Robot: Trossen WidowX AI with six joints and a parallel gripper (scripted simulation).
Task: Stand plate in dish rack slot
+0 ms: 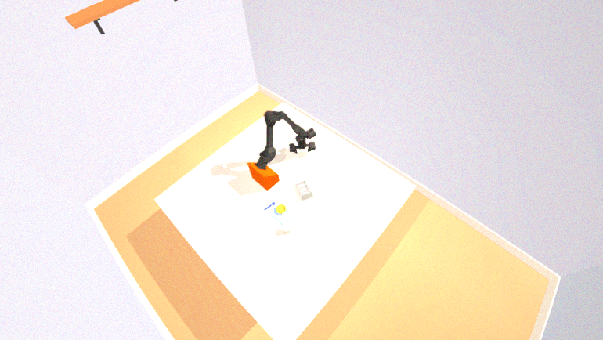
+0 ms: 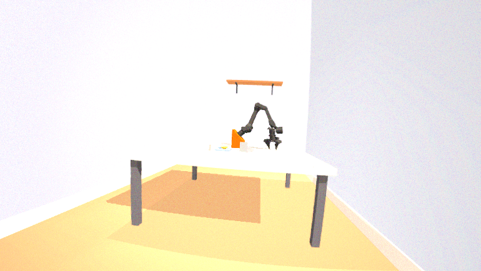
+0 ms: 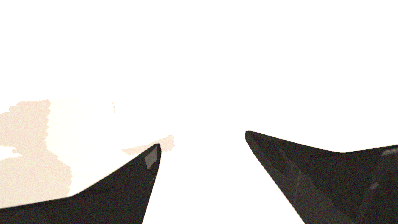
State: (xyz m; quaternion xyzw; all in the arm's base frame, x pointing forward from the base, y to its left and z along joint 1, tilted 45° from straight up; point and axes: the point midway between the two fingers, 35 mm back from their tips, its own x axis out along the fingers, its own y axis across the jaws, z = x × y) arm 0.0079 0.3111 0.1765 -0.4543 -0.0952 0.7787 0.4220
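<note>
My gripper tip is 260 mm short of the dish rack, 210 mm to the left of it and 20 mm below it. The rest, counted from my gripper tip: blue utensil (200 mm ahead, 440 mm to the right); then yellow plate (270 mm ahead, 410 mm to the right, 20 mm above).
</note>
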